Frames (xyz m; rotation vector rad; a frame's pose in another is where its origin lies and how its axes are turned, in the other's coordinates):
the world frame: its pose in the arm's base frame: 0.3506 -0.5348 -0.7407 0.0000 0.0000 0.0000
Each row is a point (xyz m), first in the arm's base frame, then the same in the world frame.
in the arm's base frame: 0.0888 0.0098 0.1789
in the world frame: -0.2618 0.5446 0.9196
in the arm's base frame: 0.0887 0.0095 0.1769
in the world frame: -0.2619 0.5443 0.9176
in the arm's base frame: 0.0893 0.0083 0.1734
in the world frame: -0.2613 0.5431 0.9141
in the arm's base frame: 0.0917 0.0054 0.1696
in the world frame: -0.2589 0.5402 0.9103
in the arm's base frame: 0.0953 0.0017 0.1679
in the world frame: -0.2553 0.5365 0.9086
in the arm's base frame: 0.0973 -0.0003 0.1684
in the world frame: -0.2533 0.5345 0.9091
